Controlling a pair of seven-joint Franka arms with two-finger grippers.
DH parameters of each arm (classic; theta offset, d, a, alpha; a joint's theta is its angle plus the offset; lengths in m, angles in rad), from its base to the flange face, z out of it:
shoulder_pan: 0 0.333 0 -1.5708
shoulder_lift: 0 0 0 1.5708
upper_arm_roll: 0 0.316 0.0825 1.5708
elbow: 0 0 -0.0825 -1.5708
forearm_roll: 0 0.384 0 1.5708
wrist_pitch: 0 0 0.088 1.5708
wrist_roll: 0 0.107 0 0
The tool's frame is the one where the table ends.
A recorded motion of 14 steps. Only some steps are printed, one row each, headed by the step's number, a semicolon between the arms.
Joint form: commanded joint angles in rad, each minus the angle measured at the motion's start. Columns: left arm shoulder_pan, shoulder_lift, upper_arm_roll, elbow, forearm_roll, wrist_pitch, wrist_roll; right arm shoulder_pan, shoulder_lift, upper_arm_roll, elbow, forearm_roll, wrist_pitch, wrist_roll.
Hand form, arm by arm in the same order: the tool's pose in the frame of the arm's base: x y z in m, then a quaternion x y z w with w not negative. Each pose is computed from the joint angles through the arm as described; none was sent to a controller.
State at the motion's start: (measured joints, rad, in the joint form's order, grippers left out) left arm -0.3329 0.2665 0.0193 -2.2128 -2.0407 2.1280 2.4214; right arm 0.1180 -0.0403 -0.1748 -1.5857 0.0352 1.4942 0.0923
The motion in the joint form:
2: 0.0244 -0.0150 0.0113 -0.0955 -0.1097 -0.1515 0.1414; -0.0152 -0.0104 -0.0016 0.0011 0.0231 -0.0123 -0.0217
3: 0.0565 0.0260 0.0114 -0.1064 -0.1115 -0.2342 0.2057; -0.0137 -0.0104 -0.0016 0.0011 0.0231 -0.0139 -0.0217
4: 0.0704 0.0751 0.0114 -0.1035 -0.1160 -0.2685 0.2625; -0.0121 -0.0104 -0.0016 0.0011 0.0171 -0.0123 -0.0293
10: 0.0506 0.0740 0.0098 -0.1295 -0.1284 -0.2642 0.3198; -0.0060 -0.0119 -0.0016 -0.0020 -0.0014 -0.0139 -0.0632
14: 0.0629 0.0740 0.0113 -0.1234 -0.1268 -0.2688 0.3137; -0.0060 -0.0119 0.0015 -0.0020 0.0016 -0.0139 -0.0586
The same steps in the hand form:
2: 0.5001 -0.1979 0.2590 0.62749 -0.36843 0.55576 0.40205; 0.5285 -0.0349 0.6378 -0.99664 0.06993 0.02632 0.03357
3: 0.4987 -0.1883 0.2408 0.61015 -0.36948 0.57148 0.40572; 0.5284 -0.0341 0.6376 -0.99667 0.06915 0.02715 0.03355
4: 0.4976 -0.1836 0.2192 0.60595 -0.37370 0.57717 0.40005; 0.5286 -0.0339 0.6377 -0.99708 0.06479 0.02626 0.03064
10: 0.4848 -0.1908 0.2110 0.60198 -0.38923 0.57796 0.38998; 0.5279 -0.0328 0.6368 -0.99835 0.04540 0.02761 0.02193
14: 0.4896 -0.1852 0.2134 0.60208 -0.38453 0.58200 0.38847; 0.5281 -0.0308 0.6369 -0.99829 0.04606 0.02766 0.02324

